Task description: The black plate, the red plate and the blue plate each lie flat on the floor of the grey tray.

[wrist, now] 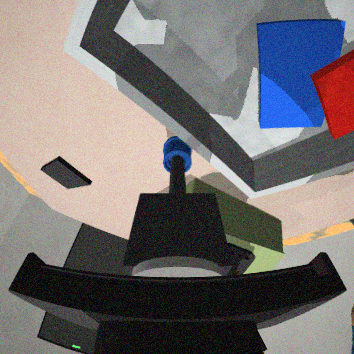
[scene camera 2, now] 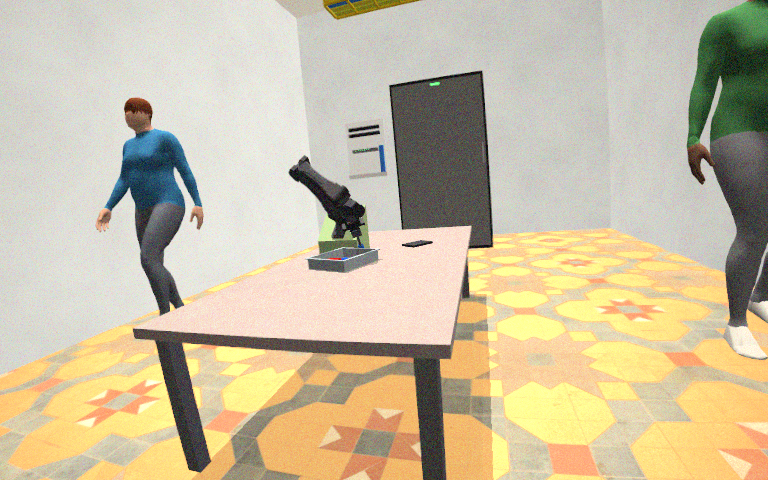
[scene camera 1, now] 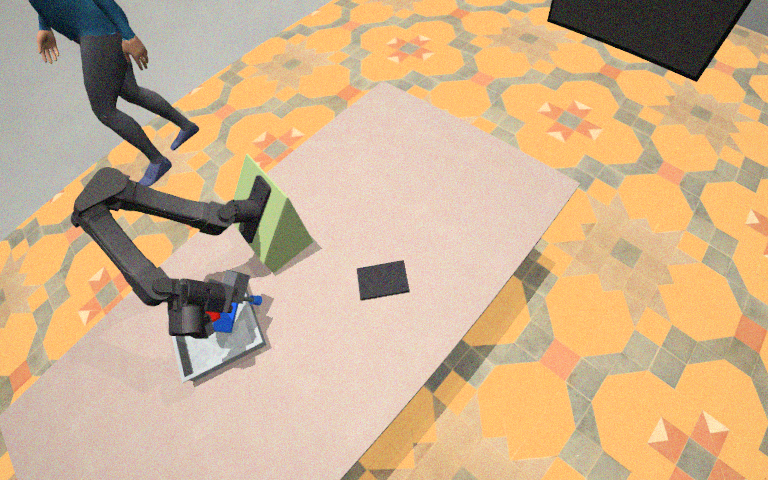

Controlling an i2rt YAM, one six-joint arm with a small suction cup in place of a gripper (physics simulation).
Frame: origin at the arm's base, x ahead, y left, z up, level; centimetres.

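Seen in the pictures: hand, tool point: (wrist: 176, 148) (scene camera 2: 362, 249) (scene camera 1: 258, 300); arm's base, link origin: (scene camera 2: 342, 222) (scene camera 1: 255, 210).
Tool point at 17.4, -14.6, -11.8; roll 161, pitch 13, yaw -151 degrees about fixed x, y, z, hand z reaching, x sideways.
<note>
Offsets run from my tool point to a thing's top centre, as dx, dy, dz. Level surfaces: height alone.
The black plate {+17.3, +30.9, -2.7} (scene camera 1: 383, 280) (scene camera 2: 417, 243) (wrist: 66, 173) lies flat on the table, outside the tray. The grey tray {-1.9, -14.6, +1.2} (scene camera 1: 224, 362) (scene camera 2: 325, 264) (wrist: 175, 105) holds the blue plate {-4.4, -11.1, -2.5} (scene camera 1: 226, 323) (scene camera 2: 344, 258) (wrist: 295, 65) and the red plate {-9.0, -16.2, -1.2} (scene camera 1: 212, 315) (scene camera 2: 334, 259) (wrist: 340, 100). In the wrist view a corner of the red plate overlaps the blue plate, so the red plate does not lie wholly on the tray floor. My suction cup (scene camera 1: 256, 300) (scene camera 2: 361, 246) (wrist: 177, 150) is beside the tray wall, apart from the black plate, with nothing on it. The arm partly hides both plates in scene camera 1.
A green wedge block (scene camera 1: 288, 237) (scene camera 2: 338, 245) (wrist: 250, 215) stands behind the tray, with the arm's base mounted on its sloping face. The table {dz -3.8} (scene camera 1: 424, 186) (scene camera 2: 339, 305) extends beyond the black plate. A person in blue (scene camera 1: 101, 67) (scene camera 2: 152, 169) is beyond the table.
</note>
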